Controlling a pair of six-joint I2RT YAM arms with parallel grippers.
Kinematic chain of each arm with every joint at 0, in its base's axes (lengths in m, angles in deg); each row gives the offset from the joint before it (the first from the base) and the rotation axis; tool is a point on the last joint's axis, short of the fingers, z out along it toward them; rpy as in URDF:
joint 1: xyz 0 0 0.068 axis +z
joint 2: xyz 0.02 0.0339 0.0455 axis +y
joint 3: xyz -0.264 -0.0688 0 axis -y
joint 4: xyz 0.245 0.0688 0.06 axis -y
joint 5: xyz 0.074 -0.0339 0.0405 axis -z
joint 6: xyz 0.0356 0 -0.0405 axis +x
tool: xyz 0 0 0 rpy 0 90 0
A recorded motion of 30 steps. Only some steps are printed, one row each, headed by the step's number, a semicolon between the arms.
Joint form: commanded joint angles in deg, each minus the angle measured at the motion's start. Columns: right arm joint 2, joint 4, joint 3, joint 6, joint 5, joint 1; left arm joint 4, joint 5, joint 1, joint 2, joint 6, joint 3.
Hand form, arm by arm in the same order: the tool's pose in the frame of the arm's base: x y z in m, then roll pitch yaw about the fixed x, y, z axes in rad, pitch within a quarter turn. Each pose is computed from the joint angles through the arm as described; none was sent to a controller.
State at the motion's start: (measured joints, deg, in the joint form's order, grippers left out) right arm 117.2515 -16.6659 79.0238 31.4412 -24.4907 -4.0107; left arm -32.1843 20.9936 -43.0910 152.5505 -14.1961 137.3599
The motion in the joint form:
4: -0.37 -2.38 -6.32 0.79 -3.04 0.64; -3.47 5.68 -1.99 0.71 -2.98 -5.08
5: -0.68 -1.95 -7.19 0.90 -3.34 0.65; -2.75 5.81 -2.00 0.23 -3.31 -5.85
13: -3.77 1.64 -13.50 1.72 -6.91 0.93; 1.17 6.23 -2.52 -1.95 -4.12 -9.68
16: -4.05 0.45 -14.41 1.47 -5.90 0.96; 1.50 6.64 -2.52 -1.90 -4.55 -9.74
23: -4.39 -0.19 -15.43 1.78 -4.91 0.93; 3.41 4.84 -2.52 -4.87 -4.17 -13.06
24: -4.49 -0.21 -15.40 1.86 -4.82 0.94; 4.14 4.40 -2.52 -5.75 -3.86 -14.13
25: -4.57 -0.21 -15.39 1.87 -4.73 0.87; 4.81 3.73 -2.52 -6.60 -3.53 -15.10
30: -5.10 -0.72 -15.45 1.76 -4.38 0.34; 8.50 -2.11 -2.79 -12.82 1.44 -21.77
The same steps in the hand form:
4: 0.4047 -0.0074 0.1270 2.5017 0.1617 2.5830; 0.3871 -0.4108 0.1122 -2.5325 0.4276 2.6490
5: 0.4019 -0.0070 0.1255 2.4984 0.1563 2.5835; 0.3866 -0.4105 0.1134 -2.5259 0.4310 2.6546
13: 0.3817 -0.0020 0.1209 2.4442 0.1267 2.5978; 0.3810 -0.4124 0.1175 -2.5008 0.4586 2.6625
16: 0.3761 -0.0020 0.1173 2.4738 0.1089 2.5974; 0.3810 -0.4128 0.1172 -2.4904 0.4559 2.6682
23: 0.3708 -0.0025 0.1142 2.4982 0.0928 2.5879; 0.3784 -0.4088 0.1288 -2.5101 0.4937 2.6734
24: 0.3709 -0.0024 0.1149 2.4985 0.0943 2.5863; 0.3776 -0.4076 0.1319 -2.5155 0.5077 2.6717
25: 0.3710 -0.0029 0.1154 2.4990 0.0963 2.5844; 0.3769 -0.4063 0.1351 -2.5246 0.5231 2.6705
30: 0.3698 -0.0065 0.1179 2.5044 0.0995 2.5747; 0.3689 -0.3970 0.1589 -2.6426 0.6458 2.6055

